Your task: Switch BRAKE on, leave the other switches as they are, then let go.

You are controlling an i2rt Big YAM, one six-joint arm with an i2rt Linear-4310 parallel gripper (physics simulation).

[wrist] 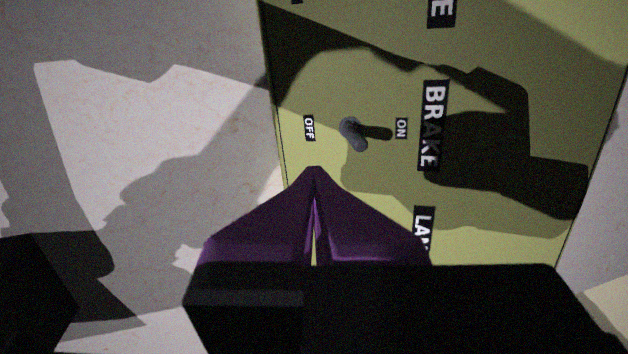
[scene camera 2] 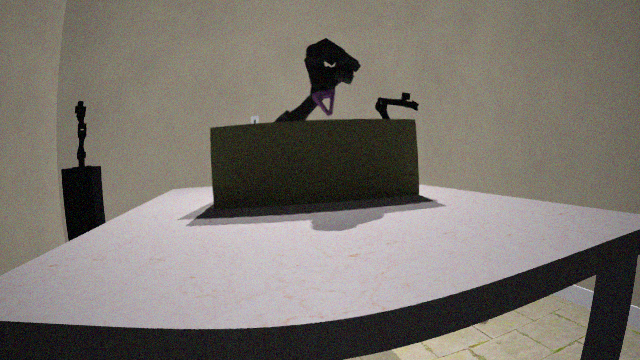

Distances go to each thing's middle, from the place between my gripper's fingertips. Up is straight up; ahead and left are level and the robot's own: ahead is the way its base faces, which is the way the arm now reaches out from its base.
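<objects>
There's an olive switch panel (scene camera 2: 314,161) that I can see, and it's 140 mm below my hand, 100 mm to the right of it and 120 mm ahead of it.
</objects>
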